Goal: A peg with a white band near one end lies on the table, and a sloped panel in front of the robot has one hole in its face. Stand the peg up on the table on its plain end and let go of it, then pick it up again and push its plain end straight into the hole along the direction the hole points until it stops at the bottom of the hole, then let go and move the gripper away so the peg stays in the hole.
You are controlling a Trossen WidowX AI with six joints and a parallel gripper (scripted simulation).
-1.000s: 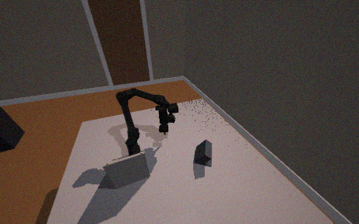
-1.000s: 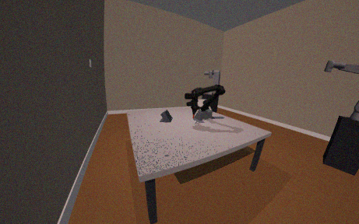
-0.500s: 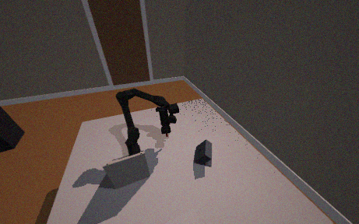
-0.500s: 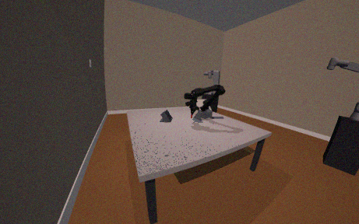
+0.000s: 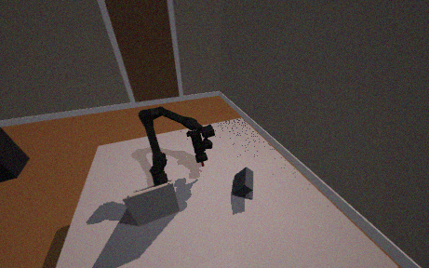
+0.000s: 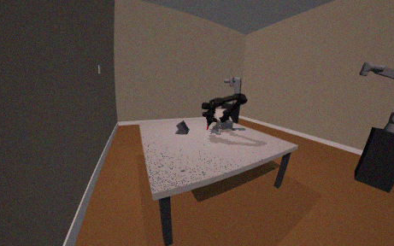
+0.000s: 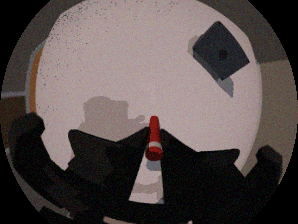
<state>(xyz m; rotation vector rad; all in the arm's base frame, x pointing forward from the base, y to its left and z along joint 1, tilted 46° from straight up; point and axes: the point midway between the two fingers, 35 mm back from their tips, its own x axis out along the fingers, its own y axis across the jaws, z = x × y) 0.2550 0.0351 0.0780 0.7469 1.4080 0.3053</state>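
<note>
Now: the sloped panel 160 mm ahead of my gripper tip, 210 mm to the right of it and 60 mm below it. Also, from my gripper tip: red peg (20 mm above).
</note>
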